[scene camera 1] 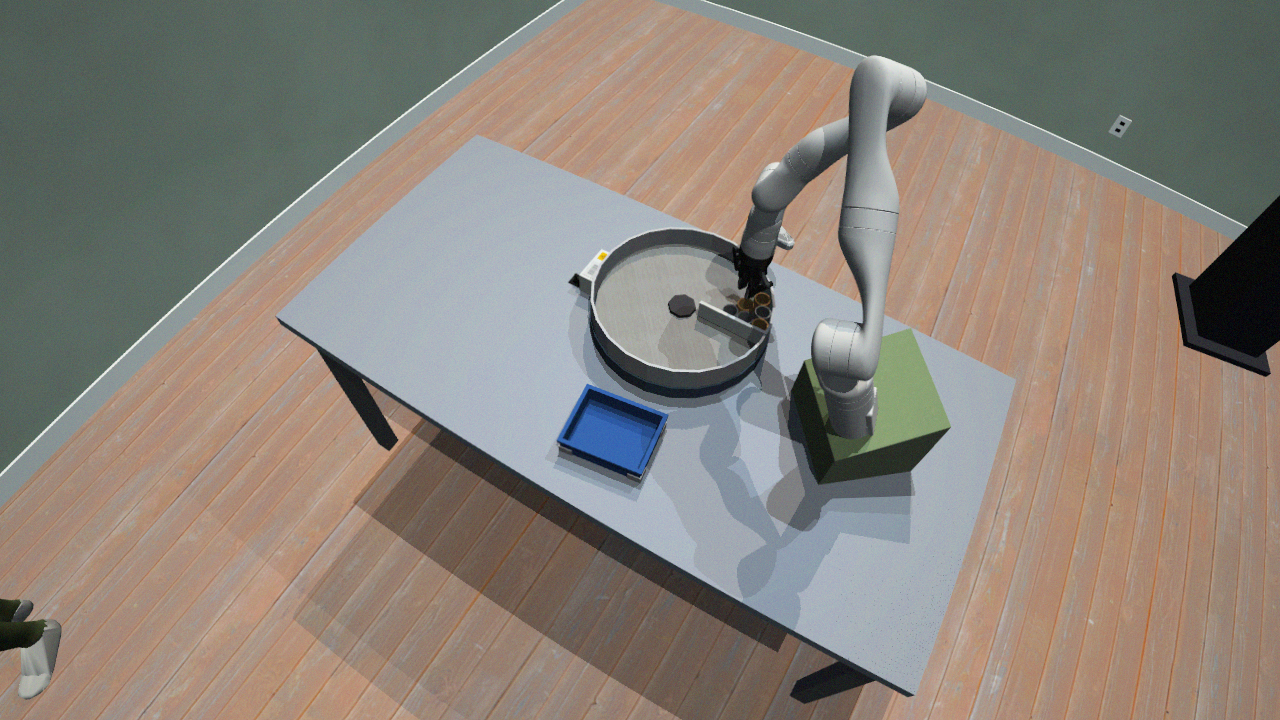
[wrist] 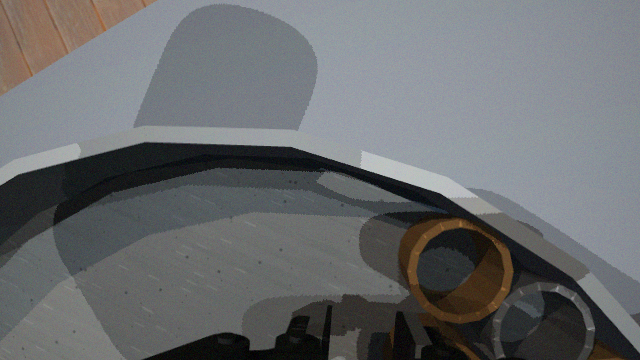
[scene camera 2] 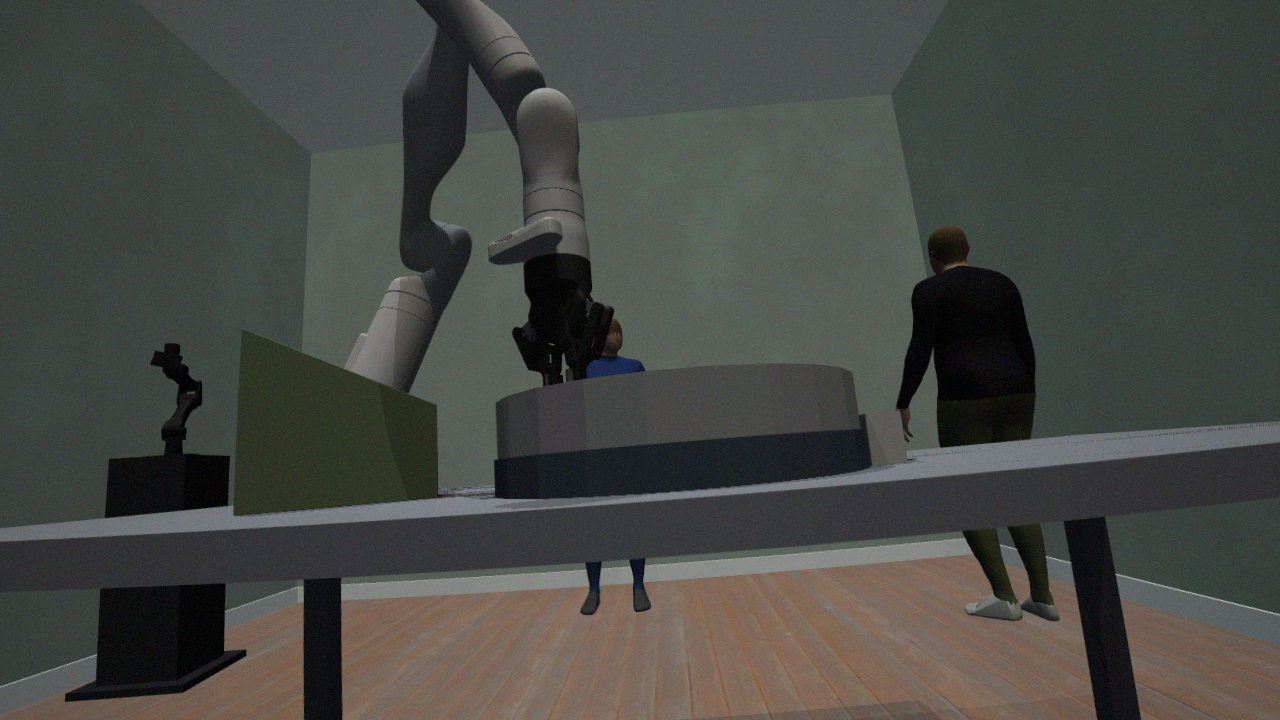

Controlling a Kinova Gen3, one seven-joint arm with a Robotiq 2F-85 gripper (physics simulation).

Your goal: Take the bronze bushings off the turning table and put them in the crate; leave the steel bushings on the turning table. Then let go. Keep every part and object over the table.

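Places are measured from the arm's base along level axes (x ahead, y left, z up), in metres.
Pixels of known places: gripper, fingertip midpoint: [scene camera 1: 745,292] [wrist: 361,334]; arm's base, origin of the base link: [scene camera 1: 853,418] [scene camera 2: 370,403].
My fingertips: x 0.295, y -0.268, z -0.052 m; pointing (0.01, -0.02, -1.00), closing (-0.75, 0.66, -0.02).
For each thing: its top centre in the pictures, then the offset to it from my fingertips. "pt": a spot on its surface instead.
- steel bushing, middle of its top: [wrist: 543,334] [scene camera 1: 763,312] dx -0.053, dy +0.040, dz +0.000 m
- blue crate, middle of its top: [scene camera 1: 613,427] dx +0.159, dy +0.419, dz -0.040 m
- pale divider, surface spot: [scene camera 1: 729,320] pt dx +0.011, dy +0.094, dz +0.002 m
- dark hub, middle of its top: [scene camera 1: 682,304] dx +0.129, dy +0.070, dz -0.029 m
- small control box, surface spot: [scene camera 2: 886,437] pt dx +0.351, dy -0.019, dz -0.061 m
The turning table [scene camera 1: 637,284] [scene camera 2: 680,407] [wrist: 200,245] is a round grey walled dish. Bronze and steel bushings stand clustered by its wall, beside a divider. A bronze bushing [scene camera 1: 761,294] [wrist: 480,295] stands against the wall, with a steel bushing [scene camera 1: 762,311] [wrist: 589,325] beside it. Another bronze bushing [scene camera 1: 744,305] [wrist: 445,330] is partly hidden by a finger. My gripper [scene camera 1: 750,290] [scene camera 2: 563,374] [wrist: 362,334] is partly open and empty, pointing down inside the dish, its right finger overlapping that bushing in the wrist view. Finger depth is unclear. The blue crate [scene camera 1: 612,432] is empty.
A pale divider [scene camera 1: 729,320] runs from near the dark hub [scene camera 1: 682,305] towards the dish wall. A green block [scene camera 1: 913,394] [scene camera 2: 331,438] bears the arm's base. A small control box [scene camera 1: 594,268] [scene camera 2: 886,437] adjoins the dish. A person [scene camera 2: 984,340] stands beyond the table.
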